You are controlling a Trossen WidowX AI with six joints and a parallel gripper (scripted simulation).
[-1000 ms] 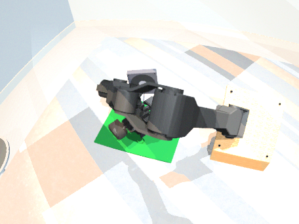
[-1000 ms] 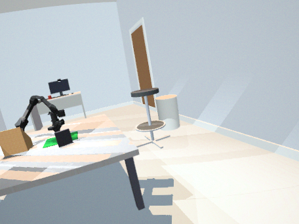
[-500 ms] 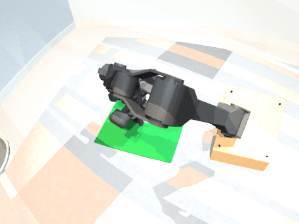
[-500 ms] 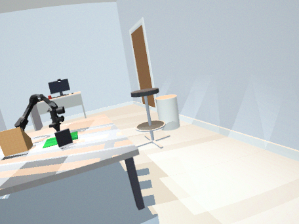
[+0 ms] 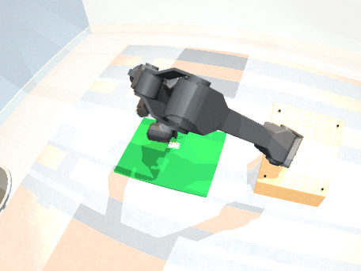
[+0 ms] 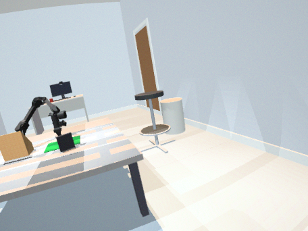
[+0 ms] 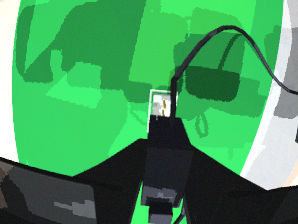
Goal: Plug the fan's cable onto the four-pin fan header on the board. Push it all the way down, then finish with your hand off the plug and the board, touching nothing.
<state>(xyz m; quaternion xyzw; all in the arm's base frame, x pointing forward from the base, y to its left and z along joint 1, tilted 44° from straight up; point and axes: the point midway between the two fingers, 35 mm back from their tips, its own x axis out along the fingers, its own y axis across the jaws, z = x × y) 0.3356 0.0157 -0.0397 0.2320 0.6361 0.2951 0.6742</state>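
The green board lies 3 cm to the left of my gripper tip and 8 cm below it. The rest, counted from my gripper tip: dark fan plug: 1 cm above; then fan: 5 cm ahead, 14 cm to the right.
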